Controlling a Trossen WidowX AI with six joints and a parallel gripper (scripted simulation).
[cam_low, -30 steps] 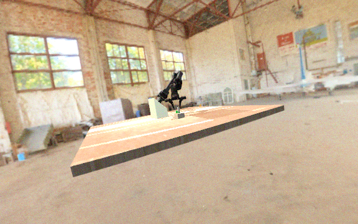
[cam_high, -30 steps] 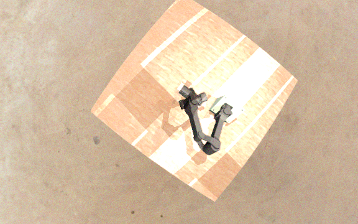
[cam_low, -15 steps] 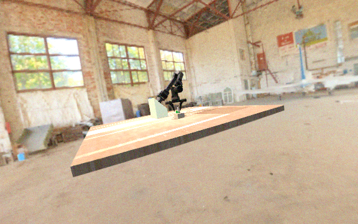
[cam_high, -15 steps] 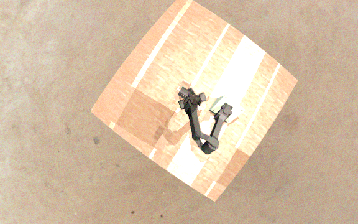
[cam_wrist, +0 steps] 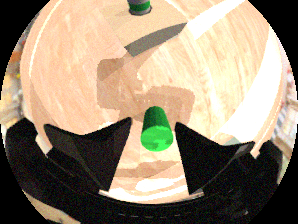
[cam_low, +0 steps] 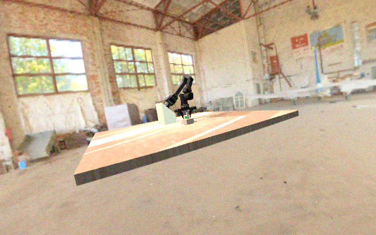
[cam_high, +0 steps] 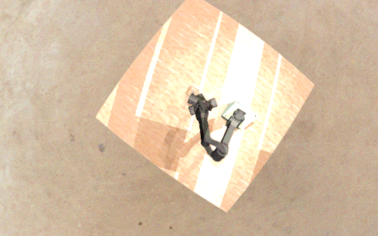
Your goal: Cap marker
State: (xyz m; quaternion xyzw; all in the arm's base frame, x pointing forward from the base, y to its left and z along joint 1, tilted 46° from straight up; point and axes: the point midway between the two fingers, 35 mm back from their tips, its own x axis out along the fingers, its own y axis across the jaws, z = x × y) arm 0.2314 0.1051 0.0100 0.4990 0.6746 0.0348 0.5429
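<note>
Right now my gripper tip is right at the green marker cap. From my gripper tip the other things lie so: holder block (110 mm ahead, 60 mm to the right).
</note>
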